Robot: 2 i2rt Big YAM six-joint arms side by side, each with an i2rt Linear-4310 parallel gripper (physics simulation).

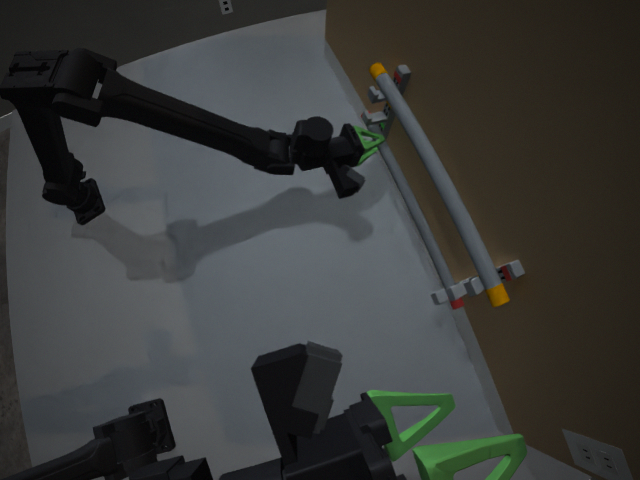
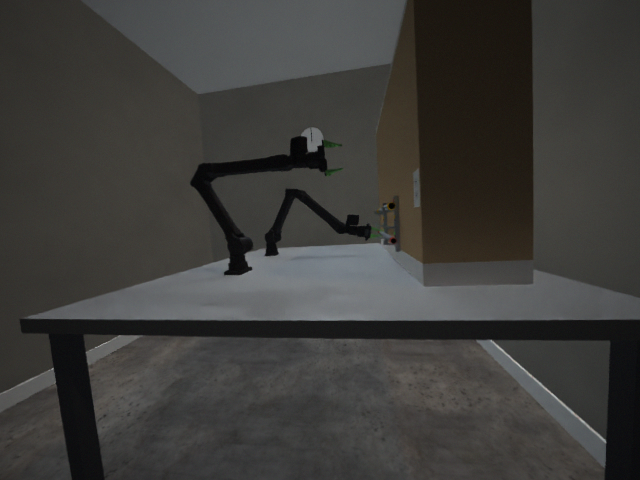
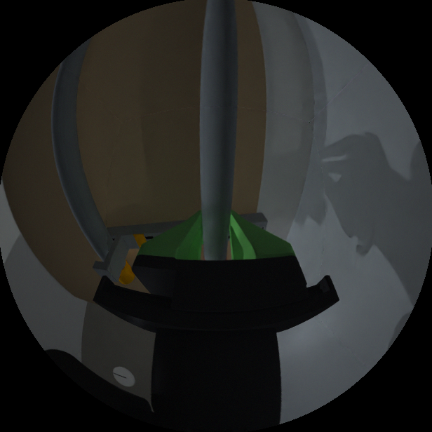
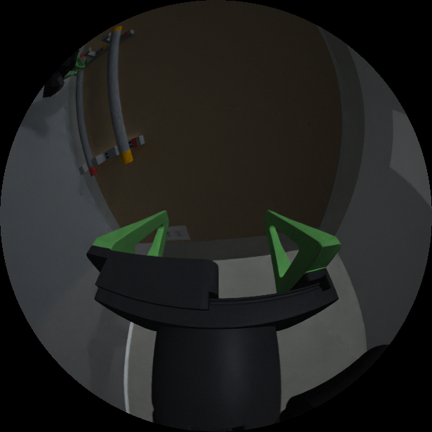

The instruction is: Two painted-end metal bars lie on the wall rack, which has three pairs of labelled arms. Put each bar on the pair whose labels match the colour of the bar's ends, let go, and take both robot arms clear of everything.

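Places are measured from the left arm's base along level axes (x ahead, y left, z up), in millimetres.
Pixels of known places: left gripper, between the fingertips: (image 1: 382, 141); right gripper, between the fingertips: (image 1: 482, 418) (image 2: 342, 157); left arm's base, origin of its link: (image 1: 88, 202) (image 2: 272, 254); right arm's base, origin of its link: (image 1: 153, 426) (image 2: 238, 272).
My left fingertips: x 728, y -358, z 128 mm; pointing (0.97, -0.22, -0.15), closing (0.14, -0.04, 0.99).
Observation:
Ahead of a thing's pixels: the offset from my left fingertips to its top centre. "pt": to the spot under its first point. Level surfaces: height alone.
The orange-ended bar {dy -156, dx -36, dz +155 mm} (image 1: 439, 175) (image 3: 65, 120) (image 4: 114, 85) lies across the upper part of the wall rack {dy -363, dx -83, dz +184 mm} (image 1: 515, 269) (image 2: 397, 222) (image 4: 141, 140), with red labels beside it. The thinner-looking red-ended bar {dy -158, dx -38, dz +16 mm} (image 1: 415, 206) (image 3: 218, 115) (image 4: 83, 120) lies lower; its near end is at the rack's lower arms. My left gripper (image 1: 379, 144) (image 2: 378, 232) (image 3: 215, 215) is shut on the red-ended bar close to the far rack strip; its fingers hide part of that strip. An orange label (image 3: 140, 240) shows between the bars. My right gripper (image 1: 488, 419) (image 2: 341, 157) (image 4: 216, 215) is open and empty, high and away from the rack.
The brown wall (image 1: 558, 155) (image 2: 470, 129) stands behind both bars, its pale skirting {pt dy -767, dx +23, dz -89 mm} (image 2: 478, 272) along the white table top {dz -128 mm} (image 1: 248, 310) (image 2: 310, 294). A wall outlet {dy -689, dx -119, dz +207 mm} (image 1: 597, 454) (image 4: 177, 233) is beyond the near end of the rack.

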